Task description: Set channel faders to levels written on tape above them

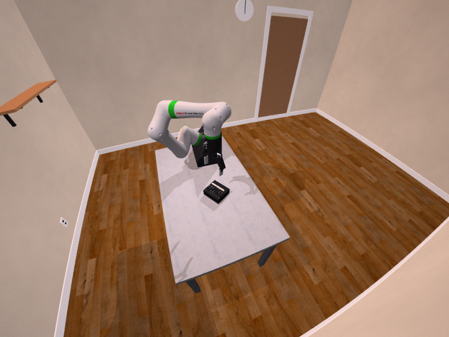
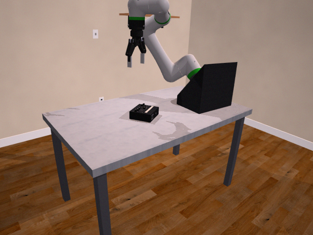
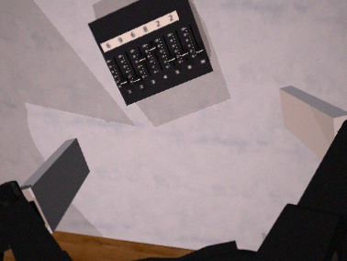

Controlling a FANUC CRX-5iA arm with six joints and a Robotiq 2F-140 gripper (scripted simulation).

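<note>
The channel 1 fader cap lies 290 mm below my hand, 90 mm behind it and 40 mm to the right of it. The rest, counted from my hand: master fader cap 290 mm below, 40 mm to the left, 20 mm ahead.
</note>
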